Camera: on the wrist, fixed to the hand. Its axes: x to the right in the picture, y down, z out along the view.
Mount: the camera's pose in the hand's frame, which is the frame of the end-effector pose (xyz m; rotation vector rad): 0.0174 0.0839 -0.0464 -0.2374 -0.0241 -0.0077
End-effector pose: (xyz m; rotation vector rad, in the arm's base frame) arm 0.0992 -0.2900 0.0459 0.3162 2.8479 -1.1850
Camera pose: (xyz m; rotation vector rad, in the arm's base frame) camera 0.1011 -0.1966 0.0182 0.2776 2.9292 -0.8322
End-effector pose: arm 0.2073 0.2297 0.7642 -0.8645 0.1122 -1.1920
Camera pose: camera 0.2550 0.1989 0.6850 -1.0874 0.2345 -1.1903
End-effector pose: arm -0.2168 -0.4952 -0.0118 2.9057 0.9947 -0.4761
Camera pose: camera -0.1404 -0.5455 0.0216 2.6810 0.9853 -0.3645
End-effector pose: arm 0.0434 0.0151 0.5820 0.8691 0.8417 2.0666
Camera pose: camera -0.0323 -0.0274 0.6262 0.7575 0.5710 2.0934
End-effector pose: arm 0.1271 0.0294 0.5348 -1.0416 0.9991 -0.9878
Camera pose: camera 0.0999 0.0205 0.4417 -1.2508 1.1120 -0.8750
